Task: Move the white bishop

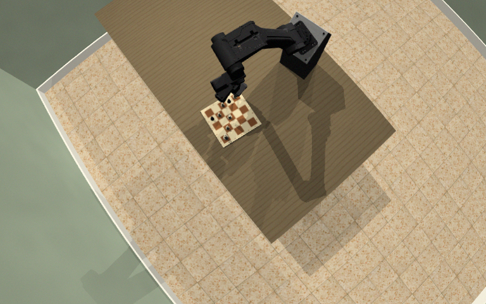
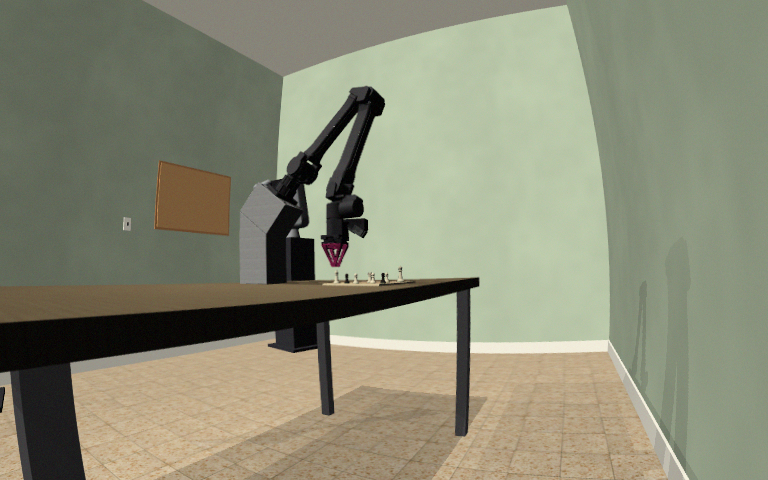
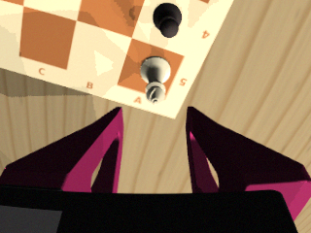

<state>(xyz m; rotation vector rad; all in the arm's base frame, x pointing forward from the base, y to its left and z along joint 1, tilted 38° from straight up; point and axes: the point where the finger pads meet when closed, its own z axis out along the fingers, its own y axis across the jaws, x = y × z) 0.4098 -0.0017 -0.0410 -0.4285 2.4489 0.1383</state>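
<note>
Now: hand 4 cm above the white bishop. Round my hand: large white piece (14 cm ahead, 17 cm to the left, 4 cm below); small chessboard (7 cm ahead, 9 cm to the left, 6 cm below).
</note>
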